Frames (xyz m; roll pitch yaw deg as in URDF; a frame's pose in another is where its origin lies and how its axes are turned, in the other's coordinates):
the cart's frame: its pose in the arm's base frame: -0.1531 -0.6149 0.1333 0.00 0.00 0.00
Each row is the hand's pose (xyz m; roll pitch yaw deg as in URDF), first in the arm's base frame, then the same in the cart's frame.
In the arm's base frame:
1: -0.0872 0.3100 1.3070 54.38 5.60 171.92
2: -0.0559 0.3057 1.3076 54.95 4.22 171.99
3: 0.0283 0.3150 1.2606 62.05 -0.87 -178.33
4: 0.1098 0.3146 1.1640 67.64 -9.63 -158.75
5: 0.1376 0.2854 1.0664 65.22 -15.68 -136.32
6: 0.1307 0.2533 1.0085 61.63 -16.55 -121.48
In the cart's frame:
1: 0.0659 0.9249 1.1737 54.38 5.60 171.92
2: 0.0972 0.9206 1.1743 54.95 4.22 171.99
3: 0.1814 0.9299 1.1273 62.05 -0.87 -178.33
4: 0.2629 0.9295 1.0307 67.64 -9.63 -158.75
5: 0.2907 0.9003 0.9331 65.22 -15.68 -136.32
6: 0.2838 0.8682 0.8752 61.63 -16.55 -121.48

